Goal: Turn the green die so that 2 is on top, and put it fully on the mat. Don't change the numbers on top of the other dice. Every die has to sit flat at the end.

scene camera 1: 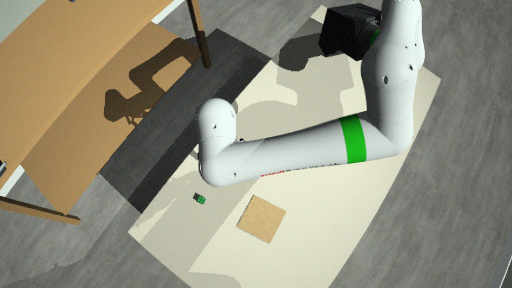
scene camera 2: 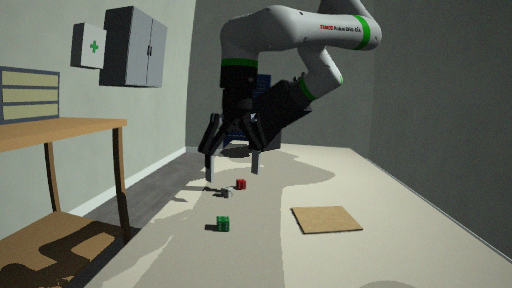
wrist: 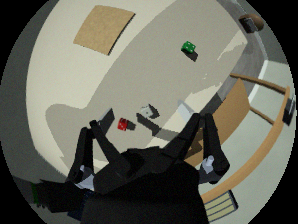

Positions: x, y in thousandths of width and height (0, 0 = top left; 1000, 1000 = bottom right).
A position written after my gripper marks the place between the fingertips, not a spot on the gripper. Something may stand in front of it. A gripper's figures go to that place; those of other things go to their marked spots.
Labels:
My gripper (scene camera 2: 456, 616): 70 cm from the lens. A mat (scene camera 2: 646, 762): 63 cm from the lens.

